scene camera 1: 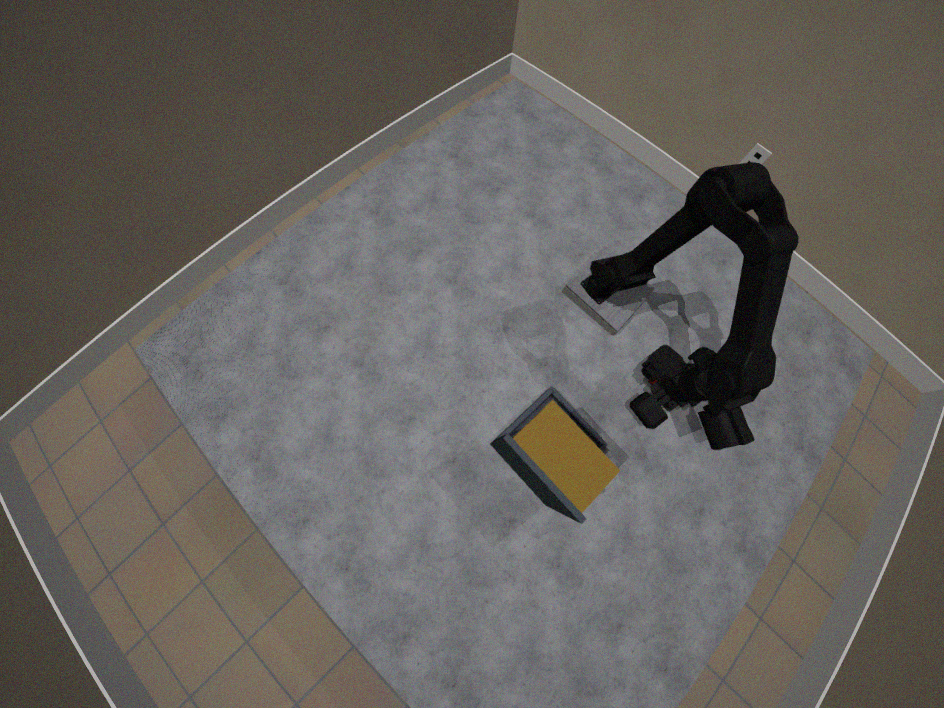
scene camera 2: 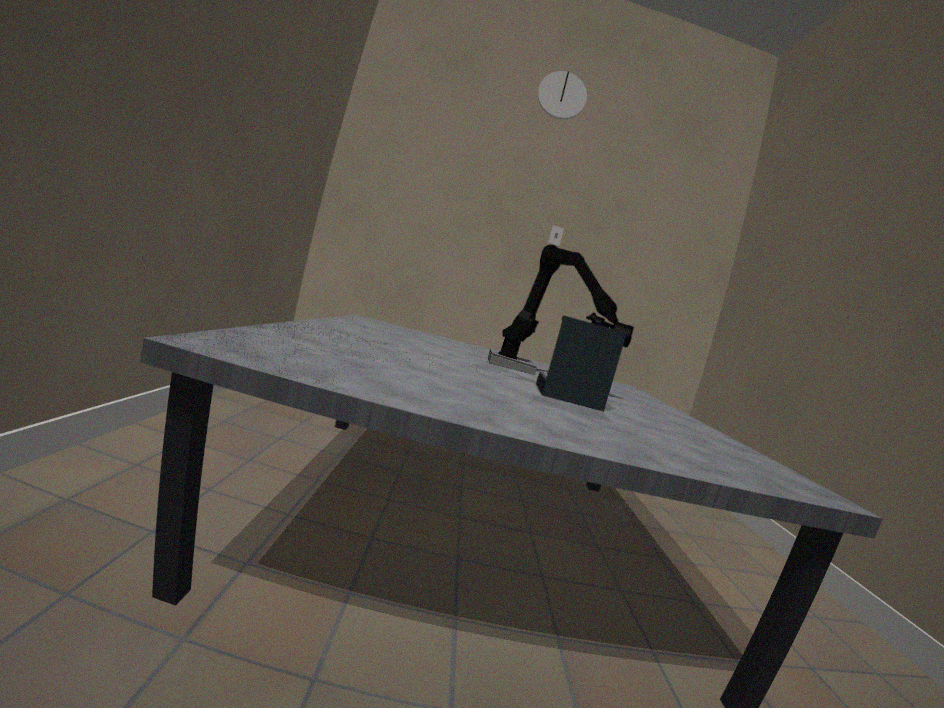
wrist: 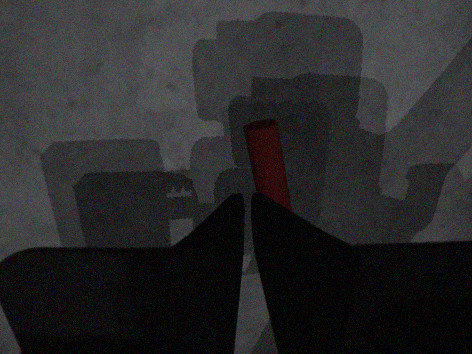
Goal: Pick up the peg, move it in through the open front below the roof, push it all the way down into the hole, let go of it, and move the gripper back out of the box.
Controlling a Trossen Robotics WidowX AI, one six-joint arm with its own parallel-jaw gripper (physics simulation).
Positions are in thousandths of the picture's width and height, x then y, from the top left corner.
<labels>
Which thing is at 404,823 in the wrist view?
The gripper.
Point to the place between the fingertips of the gripper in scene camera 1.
699,552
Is the gripper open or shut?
Shut.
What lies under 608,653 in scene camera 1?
A yellow roof.
</labels>
